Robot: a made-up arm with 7 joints. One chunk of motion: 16 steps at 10 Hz.
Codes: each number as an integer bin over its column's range. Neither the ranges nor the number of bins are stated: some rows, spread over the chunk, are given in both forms.
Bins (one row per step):
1: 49 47 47 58 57 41 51
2: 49 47 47 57 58 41 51
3: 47 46 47 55 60 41 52
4: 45 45 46 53 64 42 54
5: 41 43 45 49 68 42 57
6: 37 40 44 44 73 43 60
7: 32 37 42 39 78 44 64
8: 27 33 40 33 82 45 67
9: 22 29 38 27 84 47 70
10: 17 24 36 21 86 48 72
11: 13 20 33 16 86 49 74
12: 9 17 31 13 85 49 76
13: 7 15 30 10 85 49 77
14: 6 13 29 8 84 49 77
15: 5 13 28 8 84 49 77
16: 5 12 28 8 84 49 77
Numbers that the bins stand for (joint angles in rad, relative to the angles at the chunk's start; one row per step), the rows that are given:
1: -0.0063 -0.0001 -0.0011 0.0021 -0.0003 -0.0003 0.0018
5: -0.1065 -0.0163 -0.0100 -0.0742 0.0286 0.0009 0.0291
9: -0.3444 -0.0728 -0.0411 -0.2609 0.0706 0.0070 0.0882
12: -0.5073 -0.1213 -0.0722 -0.3797 0.0732 0.0094 0.1155
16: -0.5574 -0.1415 -0.0856 -0.4221 0.0706 0.0094 0.1200
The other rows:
2: -0.0063 -0.0001 -0.0011 -0.0064 0.0023 -0.0003 0.0018
3: -0.0313 -0.0041 -0.0011 -0.0233 0.0076 -0.0003 0.0064
4: -0.0564 -0.0082 -0.0056 -0.0403 0.0181 0.0009 0.0155
6: -0.1566 -0.0284 -0.0144 -0.1167 0.0417 0.0021 0.0427
7: -0.2192 -0.0405 -0.0233 -0.1591 0.0548 0.0033 0.0609
8: -0.2818 -0.0567 -0.0322 -0.2100 0.0654 0.0045 0.0745
10: -0.4071 -0.0930 -0.0500 -0.3118 0.0759 0.0082 0.0973
11: -0.4572 -0.1092 -0.0633 -0.3542 0.0759 0.0094 0.1064
13: -0.5323 -0.1294 -0.0767 -0.4052 0.0732 0.0094 0.1200
14: -0.5448 -0.1375 -0.0811 -0.4221 0.0706 0.0094 0.1200
15: -0.5574 -0.1375 -0.0856 -0.4221 0.0706 0.0094 0.1200

